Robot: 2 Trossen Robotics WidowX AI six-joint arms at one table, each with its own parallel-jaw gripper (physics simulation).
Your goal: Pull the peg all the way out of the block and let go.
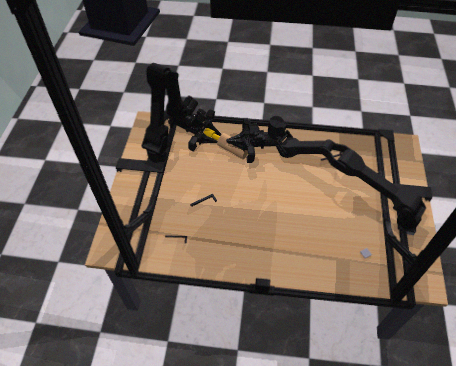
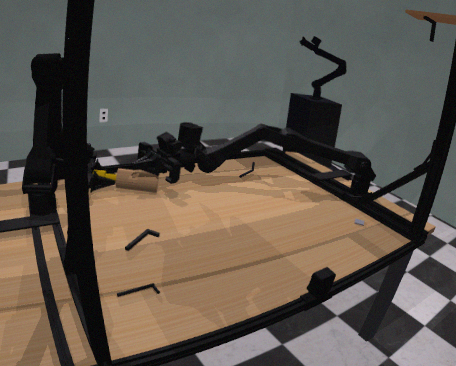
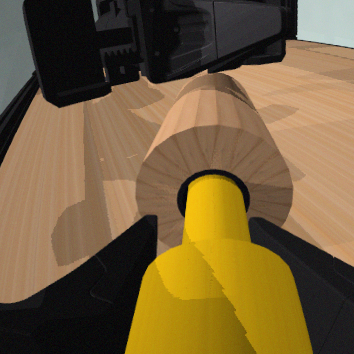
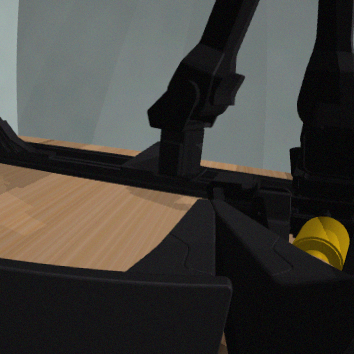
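Where they show: left gripper, fingertip midpoint: [image 1: 220, 139] [image 2: 115, 179] [image 3: 202, 227]; right gripper, fingertip midpoint: [image 1: 226, 140] [image 2: 132, 165] [image 3: 286, 20] [image 4: 207, 211]; left arm's base, origin of the base link: [image 1: 157, 158] [image 2: 43, 212] [image 4: 178, 170]; right arm's base, origin of the base link: [image 1: 406, 223] [image 2: 358, 192].
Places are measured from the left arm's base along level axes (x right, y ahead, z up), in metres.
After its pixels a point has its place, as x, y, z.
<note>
A round wooden block [image 1: 233, 147] {-0.115, 0.283, 0.031} [image 2: 136, 180] {-0.113, 0.270, 0.024} [image 3: 211, 140] {-0.154, 0.220, 0.040} lies on its side at the back left of the table. A yellow peg [image 1: 211, 134] {-0.155, 0.178, 0.033} [image 2: 104, 175] {-0.150, 0.179, 0.029} [image 3: 214, 246] {-0.165, 0.179, 0.037} [image 4: 321, 239] {-0.164, 0.182, 0.036} sticks out of its end hole, its thin shaft still inside. My left gripper [image 1: 205, 135] [image 3: 202, 227] {-0.160, 0.213, 0.010} is shut on the peg's thick head. My right gripper [image 1: 231, 139] {-0.107, 0.257, 0.072} [image 2: 140, 163] {-0.107, 0.257, 0.072} [image 4: 207, 211] {-0.107, 0.257, 0.072} is shut with its fingers pressed together and nothing between them. It hovers just over the top of the block's far end.
Black L-shaped keys lie on the table [image 1: 204, 200] {0.128, 0.243, -0.016} [image 1: 176, 237] {0.305, 0.199, -0.018} [image 2: 141, 237] {0.125, 0.243, -0.013} [image 2: 137, 289] {0.303, 0.201, -0.015}, one more at the back [image 2: 247, 171] {-0.225, 0.668, -0.012}. A small grey tile [image 1: 365, 253] {0.174, 0.849, -0.017} [image 2: 359, 221] {0.171, 0.852, -0.016} lies front right. A black frame [image 1: 263, 285] {0.411, 0.542, 0.033} rims the table, with a tall post [image 1: 81, 145] {0.480, 0.125, 0.643} at the left.
</note>
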